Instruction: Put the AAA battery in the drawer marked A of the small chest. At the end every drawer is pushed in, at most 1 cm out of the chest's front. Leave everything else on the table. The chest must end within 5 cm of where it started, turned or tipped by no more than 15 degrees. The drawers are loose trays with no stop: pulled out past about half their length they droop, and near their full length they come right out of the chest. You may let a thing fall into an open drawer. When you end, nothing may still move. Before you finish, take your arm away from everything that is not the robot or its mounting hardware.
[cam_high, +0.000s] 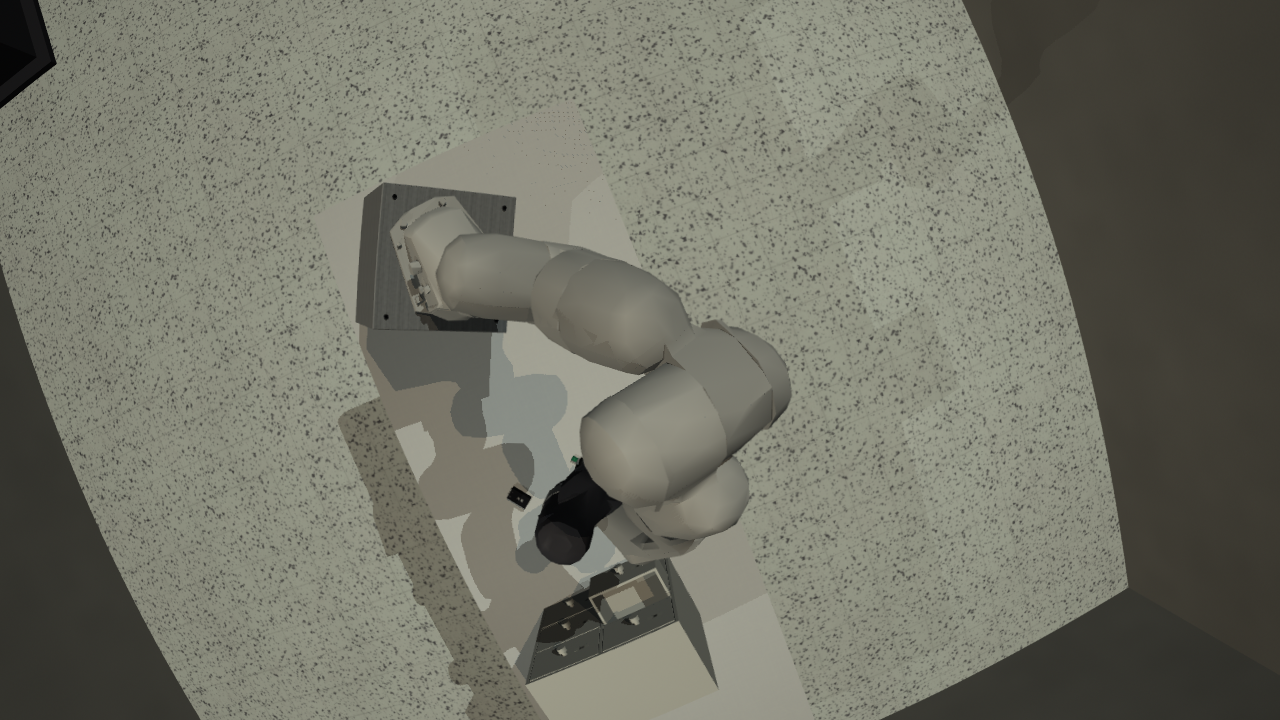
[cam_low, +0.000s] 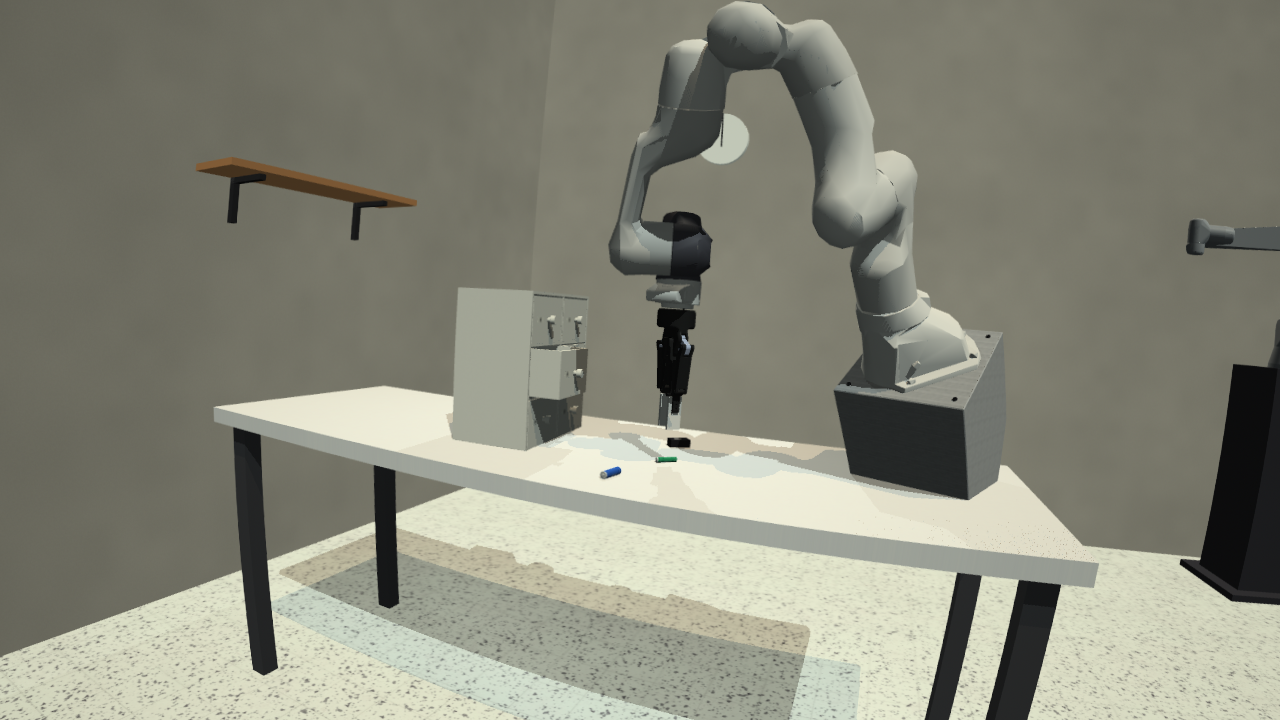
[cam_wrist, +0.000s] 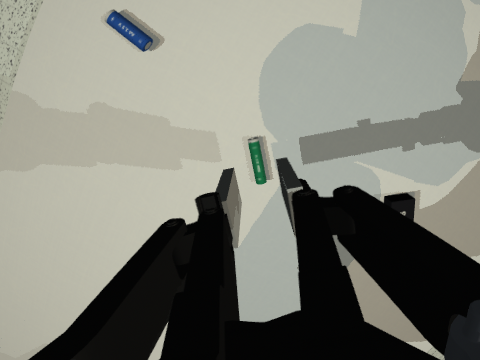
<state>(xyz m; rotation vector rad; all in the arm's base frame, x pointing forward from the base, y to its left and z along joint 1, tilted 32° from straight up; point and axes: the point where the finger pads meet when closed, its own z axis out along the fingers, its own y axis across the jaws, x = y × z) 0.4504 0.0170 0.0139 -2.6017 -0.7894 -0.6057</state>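
The thin green battery is 10 cm below my hand. From my hand the other things lie so: thicker blue battery: 16 cm to the left, 10 cm below, 6 cm ahead; small black block: 17 cm to the right, 9 cm below, 1 cm ahead.
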